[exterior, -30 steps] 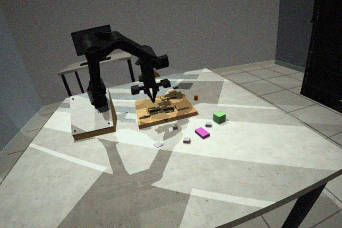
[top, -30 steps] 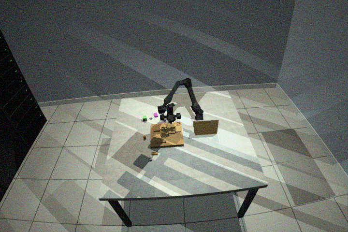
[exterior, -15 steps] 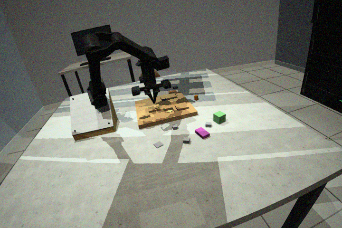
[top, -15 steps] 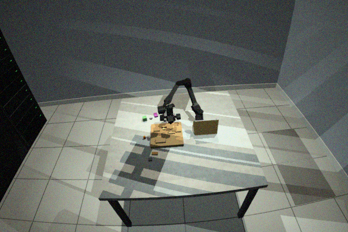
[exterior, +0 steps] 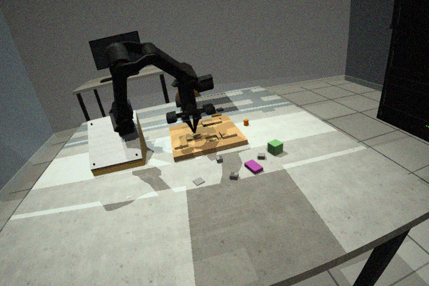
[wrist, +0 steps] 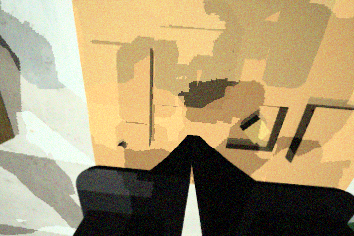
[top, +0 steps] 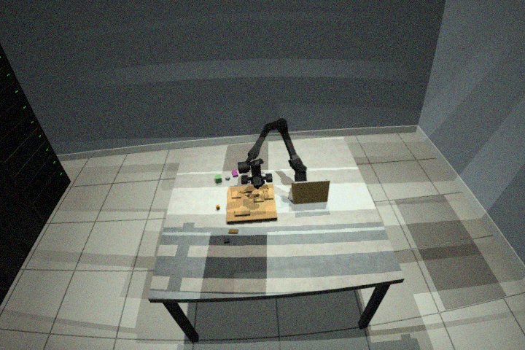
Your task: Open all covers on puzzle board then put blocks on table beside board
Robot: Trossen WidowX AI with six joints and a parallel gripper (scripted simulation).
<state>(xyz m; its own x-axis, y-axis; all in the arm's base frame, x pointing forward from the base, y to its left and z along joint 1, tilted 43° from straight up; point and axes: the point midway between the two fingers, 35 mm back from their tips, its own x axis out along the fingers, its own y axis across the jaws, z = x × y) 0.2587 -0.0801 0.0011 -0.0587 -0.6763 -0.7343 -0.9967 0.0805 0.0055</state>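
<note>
The tan puzzle board is 70 mm to the left of my gripper tip, 40 mm below it and 40 mm ahead of it. From my gripper tip the other things lie so: magenta block 240 mm to the right, 140 mm ahead, 50 mm below; then green cube 250 mm ahead, 190 mm to the right, 40 mm below; then orange cylinder 260 mm ahead, 70 mm to the left, 50 mm below.
</note>
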